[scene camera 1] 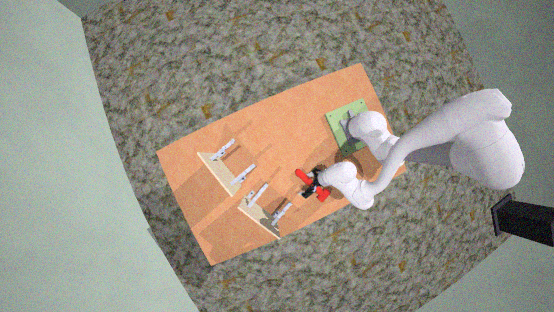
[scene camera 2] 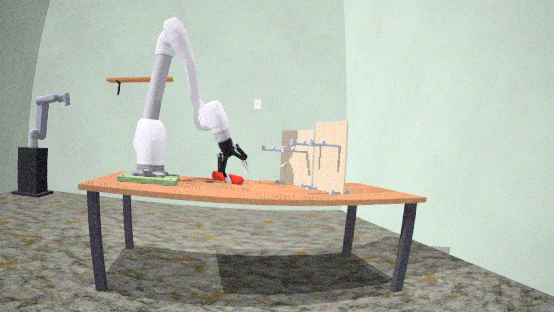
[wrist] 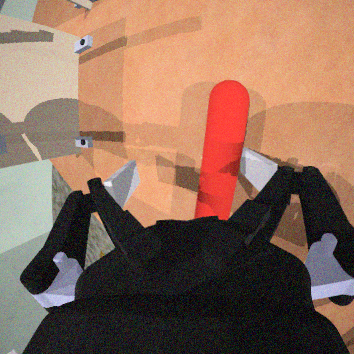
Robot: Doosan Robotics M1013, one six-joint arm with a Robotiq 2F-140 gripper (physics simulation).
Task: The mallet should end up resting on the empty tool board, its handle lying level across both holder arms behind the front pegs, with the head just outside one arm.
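Seen in the pictures: gripper, between the fingertips: (scene camera 1: 303, 184) (wrist: 187, 165); arm's base, origin of its link: (scene camera 1: 355, 128) (scene camera 2: 150, 175).
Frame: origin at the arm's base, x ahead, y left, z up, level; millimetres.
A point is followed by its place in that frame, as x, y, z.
Observation:
The red mallet (scene camera 1: 301, 175) {461, 134, 16} (scene camera 2: 235, 178) {447, 112, 4} (wrist: 225, 120) {455, 130, 16} lies on the table. In the wrist view its handle shows, while its head is hidden behind the gripper body. My gripper (scene camera 1: 307, 185) {469, 198, 2} (scene camera 2: 237, 174) {469, 198, 2} (wrist: 187, 165) {469, 198, 2} is open, low over the table, with the handle between its spread fingertips and much closer to the right one in the wrist view. Two upright pale boards, one (scene camera 1: 215, 172) {868, -82, 279} (scene camera 2: 332, 131) {871, -92, 257} and the other (scene camera 1: 257, 218) {781, 214, 228} (scene camera 2: 305, 175) {812, 155, 33}, each carry two grey holder arms. No tool shows on either board, so I cannot tell which is the task's board.
The table (scene camera 1: 280, 115) {431, -266, -27} (scene camera 2: 380, 192) {1146, -119, -26} carries the arm's green base plate (scene camera 1: 336, 129) {129, -45, 0} (scene camera 2: 170, 180) {134, -168, -2}. Grey feet (wrist: 83, 44) {782, 125, -13} stand at the boards' bottoms. The holder arms stick out toward the mallet's side. A wall shelf (scene camera 2: 137, 79) and a second small robot (scene camera 2: 42, 112) are in the background.

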